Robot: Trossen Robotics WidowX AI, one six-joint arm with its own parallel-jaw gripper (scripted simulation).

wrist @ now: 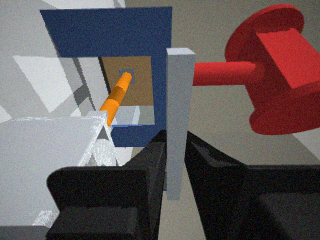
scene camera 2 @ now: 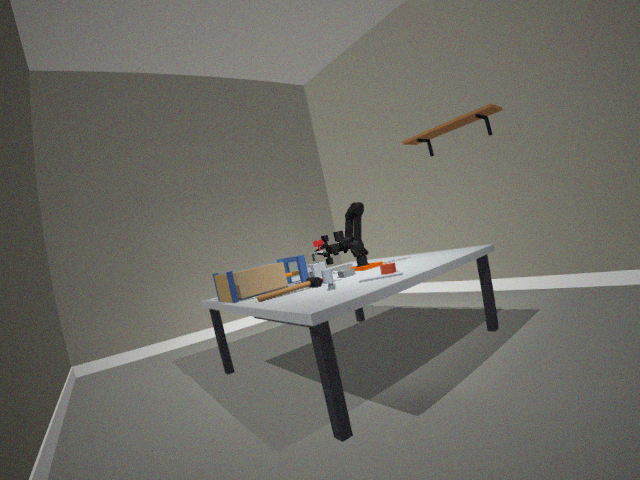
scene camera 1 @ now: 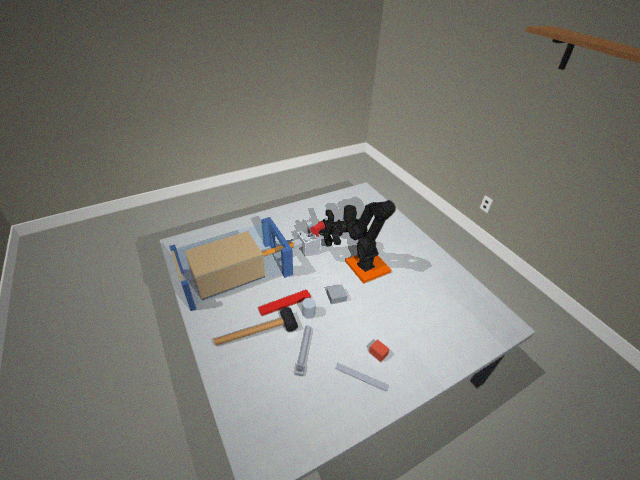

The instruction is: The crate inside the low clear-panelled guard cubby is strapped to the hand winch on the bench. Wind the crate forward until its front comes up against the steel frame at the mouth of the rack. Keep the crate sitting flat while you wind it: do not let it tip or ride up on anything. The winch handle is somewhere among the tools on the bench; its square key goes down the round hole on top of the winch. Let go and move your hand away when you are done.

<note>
In view: the gripper (wrist: 173, 134), a hammer (scene camera 1: 287, 319), a red knob (wrist: 266, 53) and a blue steel frame (scene camera 1: 216, 266).
The blue steel frame also shows in the wrist view (wrist: 126, 115) and in scene camera 2 (scene camera 2: 234, 285). The wrist view misses the hammer: it is out of frame.
</note>
